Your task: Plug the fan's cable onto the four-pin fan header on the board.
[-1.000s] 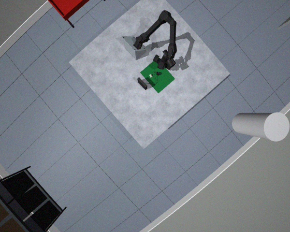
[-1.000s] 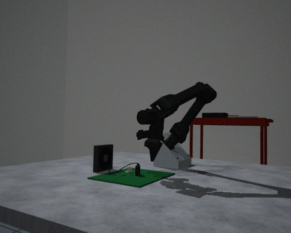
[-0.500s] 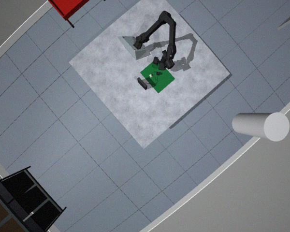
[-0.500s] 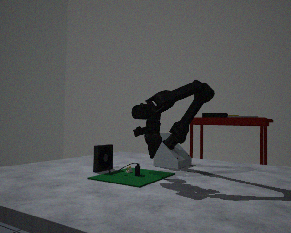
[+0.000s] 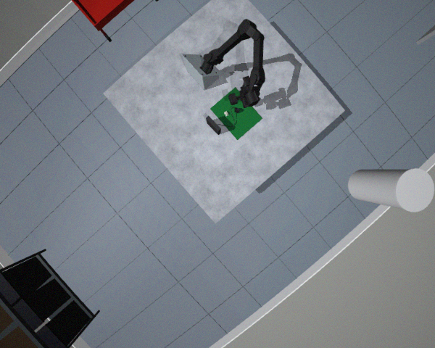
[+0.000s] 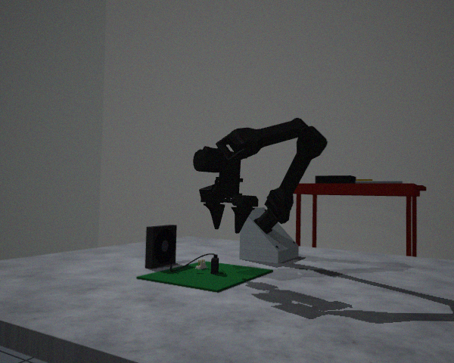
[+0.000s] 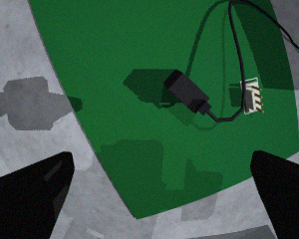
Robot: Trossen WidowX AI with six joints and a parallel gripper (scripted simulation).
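Now: the black plug 100 mm below my gripper tip and 30 mm to the right of it. From my gripper tip the other things lie so: four-pin header 120 mm below, 100 mm to the right, 40 mm behind; black fan 230 mm to the right, 60 mm below, 40 mm behind; green board 130 mm below, 40 mm to the right, 10 mm ahead.
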